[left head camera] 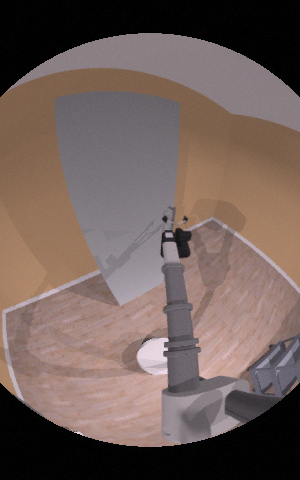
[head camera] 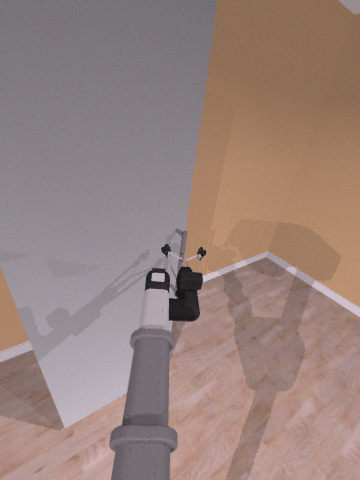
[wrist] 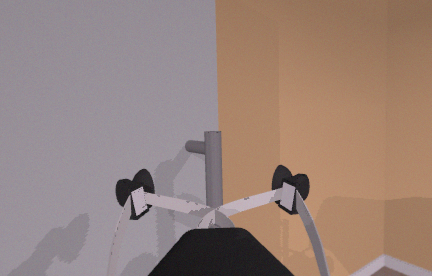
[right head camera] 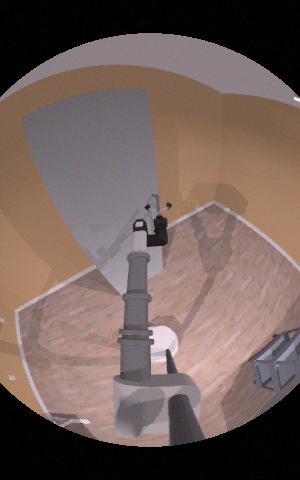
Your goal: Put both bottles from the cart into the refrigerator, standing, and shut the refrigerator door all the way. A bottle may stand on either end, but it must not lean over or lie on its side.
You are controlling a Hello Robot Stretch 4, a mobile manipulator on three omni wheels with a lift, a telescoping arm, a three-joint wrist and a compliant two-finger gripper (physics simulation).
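Where they show: gripper, between the fingertips: (left head camera: 174, 216) (head camera: 183, 247) (wrist: 213, 182) (right head camera: 157, 203); robot's base, origin of its link: (left head camera: 157, 354) (right head camera: 157, 342).
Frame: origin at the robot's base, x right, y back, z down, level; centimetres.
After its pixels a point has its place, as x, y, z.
Note:
The refrigerator (head camera: 100, 125) {-18.3, -74.2, -147.3} (left head camera: 120, 150) {-20.6, -72.8, -149.8} (right head camera: 95, 160) {-19.6, -73.4, -143.1} (wrist: 100, 75) {-2.9, -84.0, -118.7} shows as a tall flat grey face. Its upright grey bar handle (head camera: 184, 239) {8.9, -84.1, -109.5} (left head camera: 172, 211) {7.8, -84.4, -109.4} (right head camera: 156, 199) {8.3, -84.1, -109.1} (wrist: 213, 160) {8.8, -84.0, -109.3} stands out near the face's right edge. My gripper (head camera: 183, 251) {8.6, -80.8, -107.6} (left head camera: 175, 219) {8.6, -80.8, -107.6} (right head camera: 158, 206) {8.6, -80.8, -107.6} (wrist: 213, 182) {8.6, -80.8, -107.6} is open and empty. In the wrist view its fingertips are spread to the left and right of the handle, and the handle's lower part is hidden behind the gripper. I cannot tell how far the fingertips are from it. The grey cart (left head camera: 263, 378) {119.2, 69.4, -12.2} (right head camera: 285, 377) shows partly at the lower right. The bottles do not show.
Orange walls (head camera: 280, 175) {115.7, -233.9, -108.2} (left head camera: 210, 165) {94.9, -220.7, -125.3} (right head camera: 195, 150) {74.6, -207.9, -121.8} (wrist: 330, 100) {81.3, -212.1, -124.2} meet in a corner right of the refrigerator, with a white skirting along the wood floor (head camera: 210, 390) {39.9, -81.9, 2.8} (left head camera: 90, 340) {-75.7, -9.6, 2.8} (right head camera: 210, 300) {66.2, -43.3, 2.8}. A white round disc (left head camera: 152, 356) {-5.7, 0.4, -18.7} (right head camera: 165, 342) {8.3, -1.0, -18.7} lies low beside the arm.

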